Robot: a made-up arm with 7 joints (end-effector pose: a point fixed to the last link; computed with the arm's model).
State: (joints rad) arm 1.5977 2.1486 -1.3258 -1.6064 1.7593 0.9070 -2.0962
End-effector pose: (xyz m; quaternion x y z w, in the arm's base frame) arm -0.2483 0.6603 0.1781 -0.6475 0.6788 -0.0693 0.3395
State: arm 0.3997 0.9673 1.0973 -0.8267 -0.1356 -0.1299 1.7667
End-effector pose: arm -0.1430 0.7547 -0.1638 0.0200 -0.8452 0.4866 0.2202
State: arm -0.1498 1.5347 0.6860 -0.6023 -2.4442 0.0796 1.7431
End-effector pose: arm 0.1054 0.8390 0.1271 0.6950 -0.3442 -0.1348 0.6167
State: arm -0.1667 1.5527 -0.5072 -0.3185 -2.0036 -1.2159 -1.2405
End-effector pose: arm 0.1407 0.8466 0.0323 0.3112 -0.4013 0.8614 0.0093
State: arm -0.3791 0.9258 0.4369 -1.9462 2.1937 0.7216 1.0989
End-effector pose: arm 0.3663 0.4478 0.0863 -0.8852 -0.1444 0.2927 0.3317
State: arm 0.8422 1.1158 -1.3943 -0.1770 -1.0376 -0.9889 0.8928
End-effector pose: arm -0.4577 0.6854 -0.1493 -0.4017 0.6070 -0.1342 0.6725
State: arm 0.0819 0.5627 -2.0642 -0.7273 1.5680 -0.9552 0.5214
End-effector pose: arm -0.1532 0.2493 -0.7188 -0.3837 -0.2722 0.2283 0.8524
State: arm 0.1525 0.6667 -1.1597 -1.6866 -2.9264 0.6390 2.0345
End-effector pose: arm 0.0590 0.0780 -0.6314 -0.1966 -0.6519 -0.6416 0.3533
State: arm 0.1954 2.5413 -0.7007 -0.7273 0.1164 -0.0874 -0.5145
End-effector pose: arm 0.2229 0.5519 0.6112 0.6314 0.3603 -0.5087 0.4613
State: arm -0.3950 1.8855 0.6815 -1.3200 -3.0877 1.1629 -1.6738
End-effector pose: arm 0.1437 0.5303 0.5199 -0.2263 -0.7035 -0.6432 0.2002
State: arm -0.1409 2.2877 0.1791 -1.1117 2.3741 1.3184 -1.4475
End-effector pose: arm 0.2059 0.4974 0.6023 0.0240 -0.3299 -0.4947 0.8037
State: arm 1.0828 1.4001 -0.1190 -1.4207 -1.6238 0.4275 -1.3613
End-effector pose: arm -0.1172 0.6325 -0.1814 -0.2389 -0.5170 0.7779 0.2653
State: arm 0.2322 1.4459 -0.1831 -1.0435 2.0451 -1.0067 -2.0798
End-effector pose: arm 0.1452 0.7702 -0.1269 0.7239 -0.3113 -0.1855 0.5871
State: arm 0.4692 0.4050 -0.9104 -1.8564 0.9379 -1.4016 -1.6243
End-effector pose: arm -0.0056 -0.0242 -0.5792 0.1670 -0.8231 -0.0973 0.5340
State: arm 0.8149 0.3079 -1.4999 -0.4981 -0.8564 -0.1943 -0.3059
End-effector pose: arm -0.5886 0.0670 -0.5673 -0.5269 0.0899 -0.7317 0.4229
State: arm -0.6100 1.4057 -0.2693 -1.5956 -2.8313 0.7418 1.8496
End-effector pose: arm 0.5126 0.4773 0.1326 -0.5567 0.5483 0.6216 0.0549
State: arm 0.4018 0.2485 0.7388 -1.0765 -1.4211 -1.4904 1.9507
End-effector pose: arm -0.1617 0.3932 -0.5712 -0.5484 -0.4187 0.2015 0.6952
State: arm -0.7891 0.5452 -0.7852 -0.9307 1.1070 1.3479 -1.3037
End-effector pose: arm 0.6942 0.1705 -0.3255 -0.2114 0.0515 -0.6378 0.7388
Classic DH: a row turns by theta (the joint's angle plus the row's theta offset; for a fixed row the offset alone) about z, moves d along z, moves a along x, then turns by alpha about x. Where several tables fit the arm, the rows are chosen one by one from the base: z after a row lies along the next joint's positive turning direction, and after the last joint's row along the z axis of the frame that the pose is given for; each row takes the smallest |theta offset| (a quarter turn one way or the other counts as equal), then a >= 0, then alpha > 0; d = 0 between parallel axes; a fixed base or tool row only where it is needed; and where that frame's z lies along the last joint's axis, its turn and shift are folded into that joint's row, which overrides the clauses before.
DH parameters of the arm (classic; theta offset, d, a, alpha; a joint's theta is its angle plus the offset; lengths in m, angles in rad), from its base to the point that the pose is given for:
base (fixed): 0 0.0578 -0.009 -1.2217
joint 1: 1.5708 0.008 0.0219 1.5708
joint 2: 1.2217 -0.018 -0.003 -1.5708
joint 3: -1.5708 -0.491 0.028 -1.5708
joint 4: 0 0.047 -0.066 1.5708
joint 5: 0 -0.346 -0.001 -1.5708
joint 6: 0 0.016 0.015 1.5708
joint 7: 0.54 0.0369 -0.0267 -0.3217
tool (fixed): -0.2739 -0.0304 0 0

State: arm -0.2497 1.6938 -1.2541 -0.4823 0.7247 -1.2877 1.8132
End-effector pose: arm 0.1258 0.8035 0.0696 -0.3367 -0.5972 0.1700 0.7079
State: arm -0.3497 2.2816 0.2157 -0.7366 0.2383 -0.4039 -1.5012
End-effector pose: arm 0.0118 0.5381 0.6774 0.9045 0.1036 -0.3852 0.1509
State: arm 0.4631 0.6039 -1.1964 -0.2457 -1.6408 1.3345 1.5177
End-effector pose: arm -0.3743 0.4526 -0.6295 0.3710 -0.1397 -0.5702 0.7195
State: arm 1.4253 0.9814 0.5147 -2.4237 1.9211 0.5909 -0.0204
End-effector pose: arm -0.1119 0.3817 -0.0507 -0.4387 -0.2635 0.3589 0.7806
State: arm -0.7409 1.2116 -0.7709 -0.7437 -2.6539 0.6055 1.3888
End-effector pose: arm 0.5367 0.6493 -0.1018 0.6333 -0.2080 -0.7003 0.2554
